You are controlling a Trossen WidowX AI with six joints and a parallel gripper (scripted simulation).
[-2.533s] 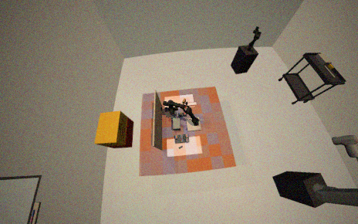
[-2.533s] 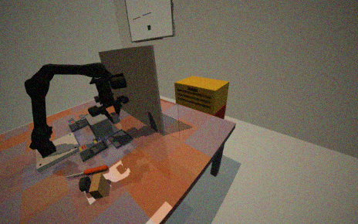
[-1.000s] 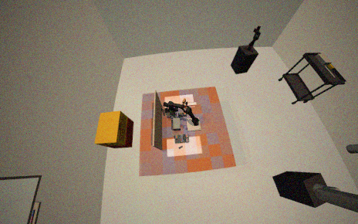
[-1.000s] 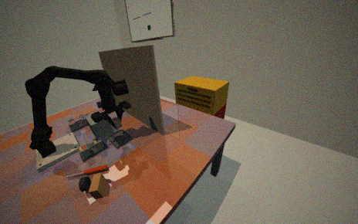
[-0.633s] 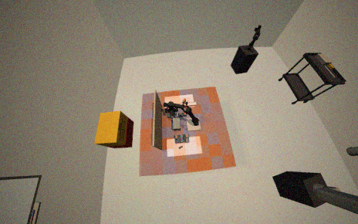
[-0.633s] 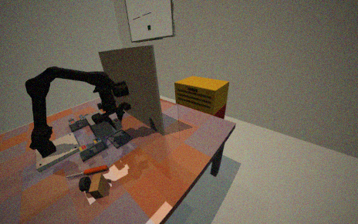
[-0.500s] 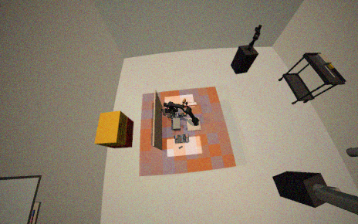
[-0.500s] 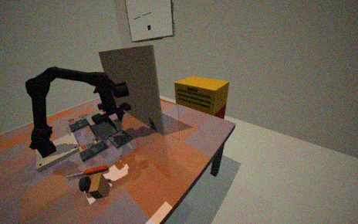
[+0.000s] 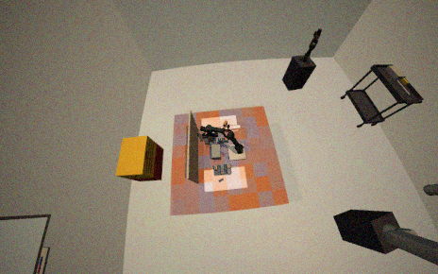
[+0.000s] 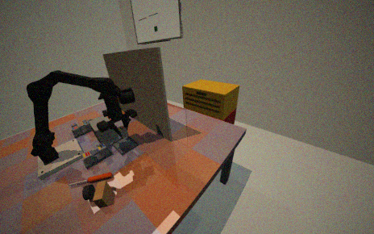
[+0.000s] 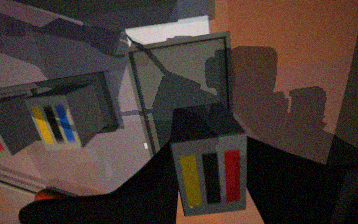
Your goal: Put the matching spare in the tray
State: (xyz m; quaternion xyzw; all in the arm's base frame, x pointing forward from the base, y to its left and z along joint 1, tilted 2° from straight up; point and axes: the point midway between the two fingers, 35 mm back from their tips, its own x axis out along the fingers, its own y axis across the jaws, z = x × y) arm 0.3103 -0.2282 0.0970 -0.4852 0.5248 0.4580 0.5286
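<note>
My gripper tip is now 70 mm above the flat dark tray, 10 mm to the right of it and 10 mm past it. Also, from my gripper tip: brown block (230 mm behind, 190 mm to the right, 50 mm below); then tall grey panel (200 mm ahead, 150 mm to the left, 150 mm above); then grey mounted unit (200 mm to the left, 30 mm behind, 20 mm below).
</note>
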